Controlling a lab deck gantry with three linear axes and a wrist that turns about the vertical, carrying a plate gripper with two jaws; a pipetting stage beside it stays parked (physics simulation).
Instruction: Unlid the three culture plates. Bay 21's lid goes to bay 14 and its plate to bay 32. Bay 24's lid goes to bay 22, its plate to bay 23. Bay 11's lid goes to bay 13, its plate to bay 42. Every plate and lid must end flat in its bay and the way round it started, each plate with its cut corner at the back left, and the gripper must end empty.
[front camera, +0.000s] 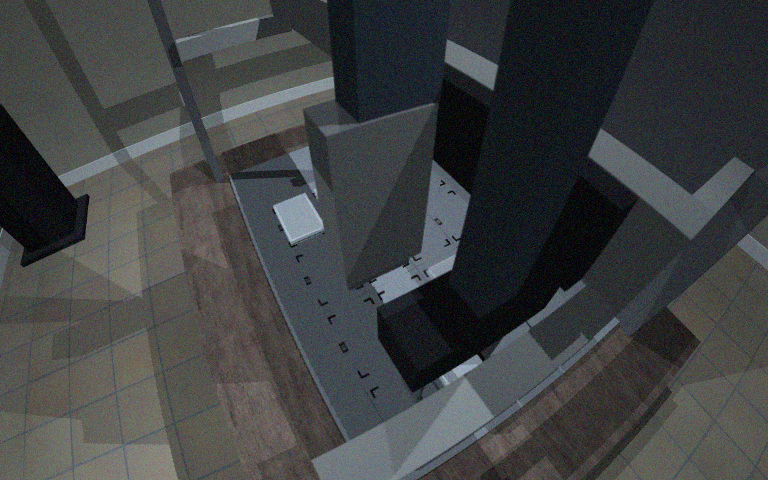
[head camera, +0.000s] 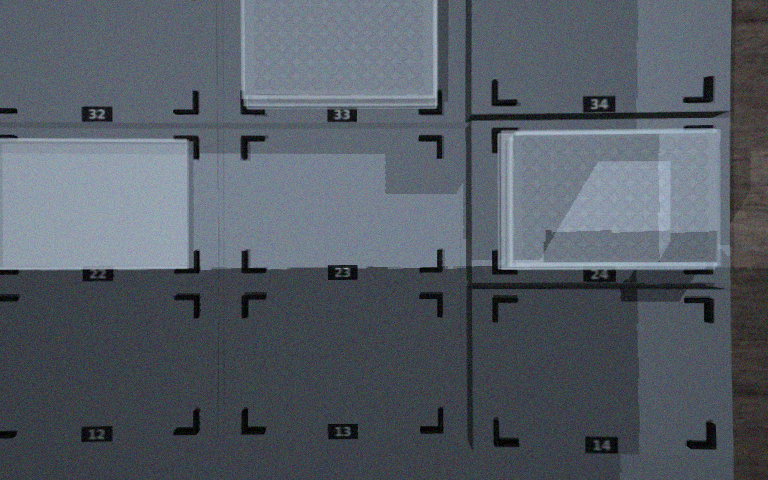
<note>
I see my gripper (front camera: 445, 369), a pale lid (head camera: 80, 203) and a plate (head camera: 608, 199).
</note>
